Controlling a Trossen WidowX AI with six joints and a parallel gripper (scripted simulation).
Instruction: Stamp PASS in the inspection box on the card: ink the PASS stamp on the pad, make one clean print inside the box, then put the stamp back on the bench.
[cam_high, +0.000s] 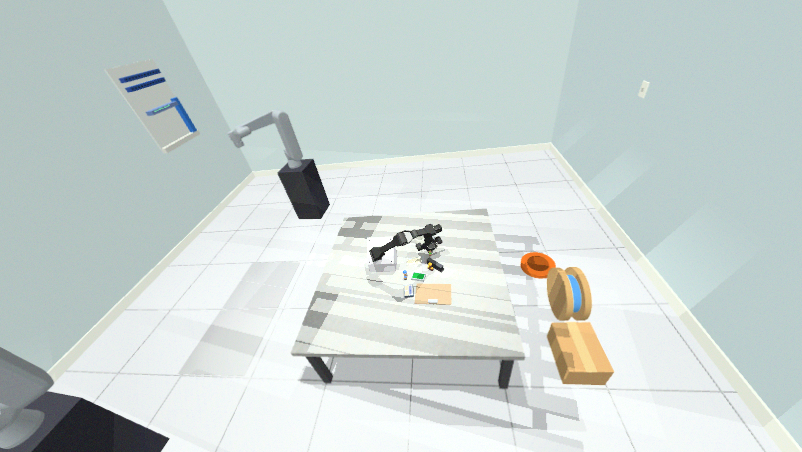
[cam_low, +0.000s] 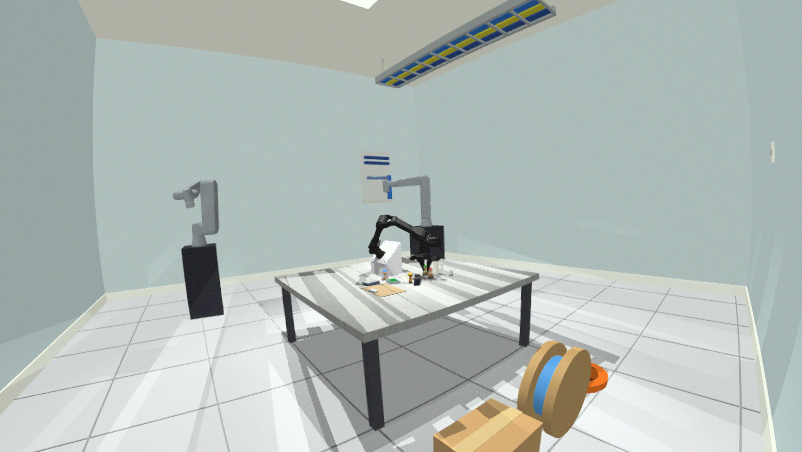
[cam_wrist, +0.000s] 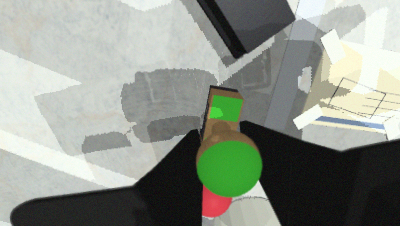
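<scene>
Right now the red-knobbed stamp is 4 cm to the left of my gripper tip, 3 cm below it and 1 cm behind it. Round my gripper tip: green-knobbed stamp (right at my gripper tip); black block (10 cm to the right, 4 cm ahead, 3 cm below); yellow-knobbed stamp (13 cm to the right, 3 cm below, 1 cm ahead).
</scene>
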